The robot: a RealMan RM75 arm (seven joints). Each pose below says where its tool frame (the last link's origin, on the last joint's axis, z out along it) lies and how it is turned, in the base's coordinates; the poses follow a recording.
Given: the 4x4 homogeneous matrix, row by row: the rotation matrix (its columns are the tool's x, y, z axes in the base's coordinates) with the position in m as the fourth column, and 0 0 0 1 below. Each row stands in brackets.
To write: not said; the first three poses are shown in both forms.
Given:
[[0.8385 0.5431 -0.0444 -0.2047], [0.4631 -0.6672 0.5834 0.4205], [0.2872 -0.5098 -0.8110 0.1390], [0 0 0 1]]
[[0.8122 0.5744 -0.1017 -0.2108], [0.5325 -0.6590 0.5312 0.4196], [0.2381 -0.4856 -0.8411 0.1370], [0 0 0 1]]
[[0.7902 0.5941 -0.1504 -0.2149], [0.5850 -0.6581 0.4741 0.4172], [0.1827 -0.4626 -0.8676 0.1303], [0 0 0 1]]
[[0.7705 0.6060 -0.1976 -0.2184], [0.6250 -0.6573 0.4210 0.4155], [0.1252 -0.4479 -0.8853 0.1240], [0 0 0 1]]
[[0.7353 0.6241 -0.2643 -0.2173], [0.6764 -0.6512 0.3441 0.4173], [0.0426 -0.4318 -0.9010 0.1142], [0 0 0 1]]
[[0.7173 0.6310 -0.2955 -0.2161], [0.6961 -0.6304 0.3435 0.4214], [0.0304 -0.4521 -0.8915 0.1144], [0 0 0 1]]
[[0.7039 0.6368 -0.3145 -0.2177], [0.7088 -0.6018 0.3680 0.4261], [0.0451 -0.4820 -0.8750 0.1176], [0 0 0 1]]
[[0.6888 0.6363 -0.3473 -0.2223], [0.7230 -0.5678 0.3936 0.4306], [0.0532 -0.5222 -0.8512 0.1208], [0 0 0 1]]
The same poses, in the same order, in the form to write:
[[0.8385 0.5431 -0.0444 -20.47], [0.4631 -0.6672 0.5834 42.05], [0.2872 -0.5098 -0.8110 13.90], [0 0 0 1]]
[[0.8122 0.5744 -0.1017 -21.08], [0.5325 -0.6590 0.5312 41.96], [0.2381 -0.4856 -0.8411 13.70], [0 0 0 1]]
[[0.7902 0.5941 -0.1504 -21.49], [0.5850 -0.6581 0.4741 41.72], [0.1827 -0.4626 -0.8676 13.03], [0 0 0 1]]
[[0.7705 0.6060 -0.1976 -21.84], [0.6250 -0.6573 0.4210 41.55], [0.1252 -0.4479 -0.8853 12.40], [0 0 0 1]]
[[0.7353 0.6241 -0.2643 -21.73], [0.6764 -0.6512 0.3441 41.73], [0.0426 -0.4318 -0.9010 11.42], [0 0 0 1]]
[[0.7173 0.6310 -0.2955 -21.61], [0.6961 -0.6304 0.3435 42.14], [0.0304 -0.4521 -0.8915 11.44], [0 0 0 1]]
[[0.7039 0.6368 -0.3145 -21.77], [0.7088 -0.6018 0.3680 42.61], [0.0451 -0.4820 -0.8750 11.76], [0 0 0 1]]
[[0.6888 0.6363 -0.3473 -22.23], [0.7230 -0.5678 0.3936 43.06], [0.0532 -0.5222 -0.8512 12.08], [0 0 0 1]]

